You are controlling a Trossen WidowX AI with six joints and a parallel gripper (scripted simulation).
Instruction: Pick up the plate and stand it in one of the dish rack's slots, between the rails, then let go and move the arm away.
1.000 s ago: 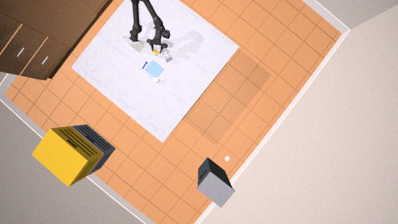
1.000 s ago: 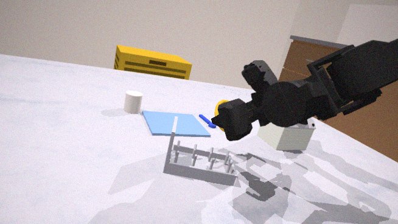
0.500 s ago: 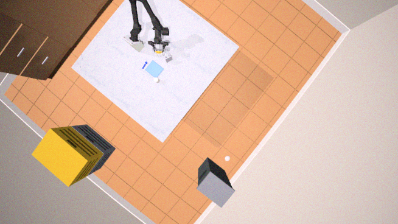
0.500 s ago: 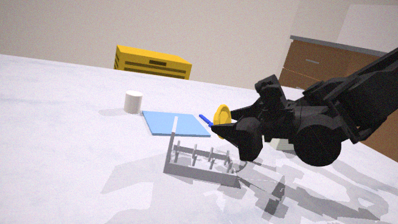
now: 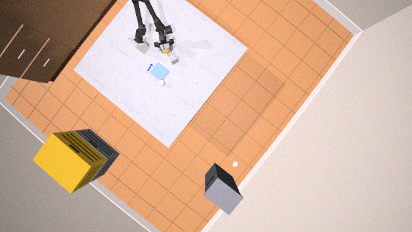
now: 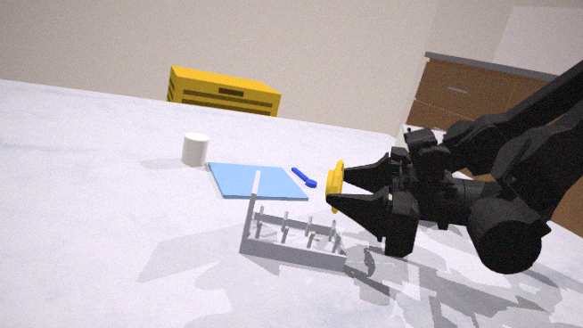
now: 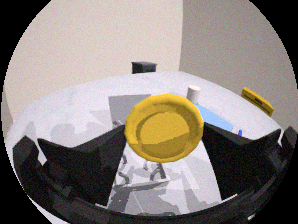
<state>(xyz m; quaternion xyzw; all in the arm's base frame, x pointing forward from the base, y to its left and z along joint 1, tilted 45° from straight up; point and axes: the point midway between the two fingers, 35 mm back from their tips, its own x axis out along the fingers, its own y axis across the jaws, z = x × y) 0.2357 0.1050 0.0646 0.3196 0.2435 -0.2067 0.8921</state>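
Right now my gripper tip is 4 cm short of the grey dish rack, 2 cm to the right of it and 6 cm above it. Also, from my gripper tip: blue spoon 7 cm behind, 21 cm to the right, 8 cm below; white cup 15 cm ahead, 25 cm to the right, 6 cm below; yellow plate 1 cm behind.
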